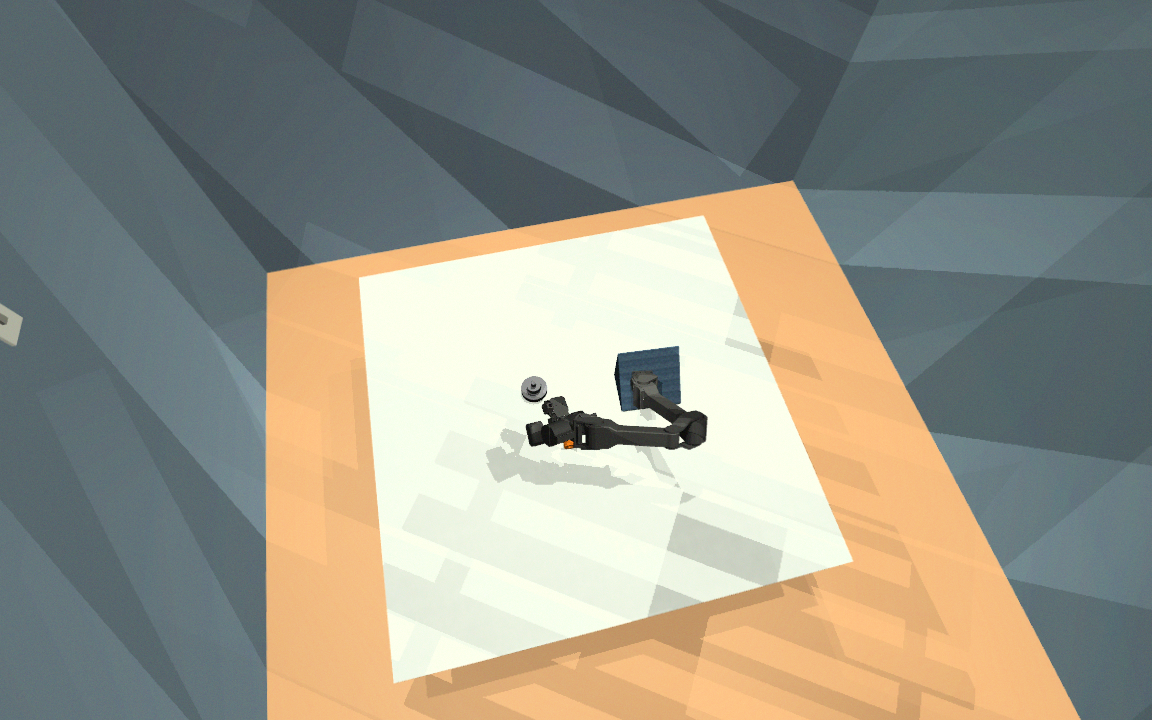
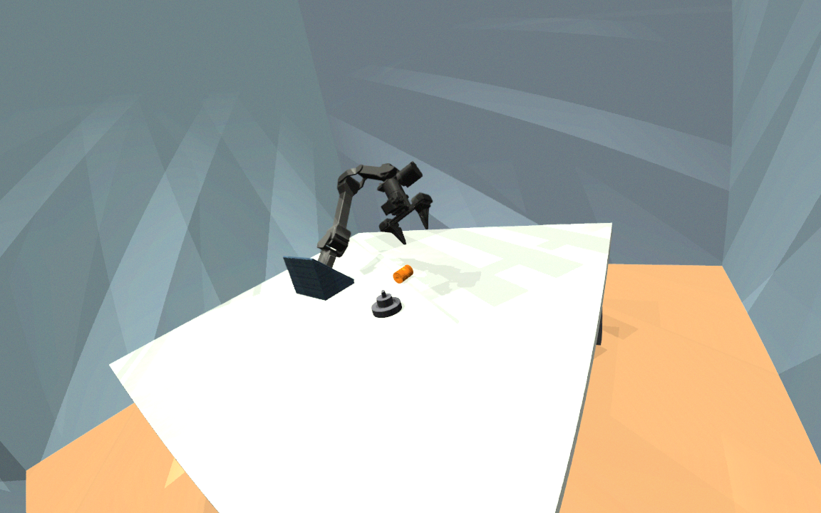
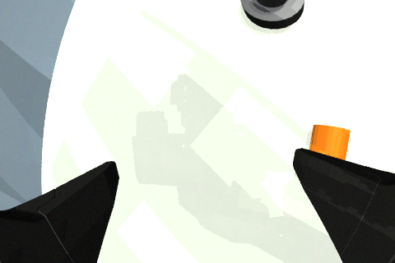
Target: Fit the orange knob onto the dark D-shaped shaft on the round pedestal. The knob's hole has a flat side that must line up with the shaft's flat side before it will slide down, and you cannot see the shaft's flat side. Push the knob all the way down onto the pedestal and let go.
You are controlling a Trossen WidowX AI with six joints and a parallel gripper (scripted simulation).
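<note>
My gripper tip is now 130 mm above the orange knob, 80 mm past it and 20 mm to the left of it. Round my gripper tip: round pedestal (190 mm to the right, 120 mm below, 20 mm ahead).
</note>
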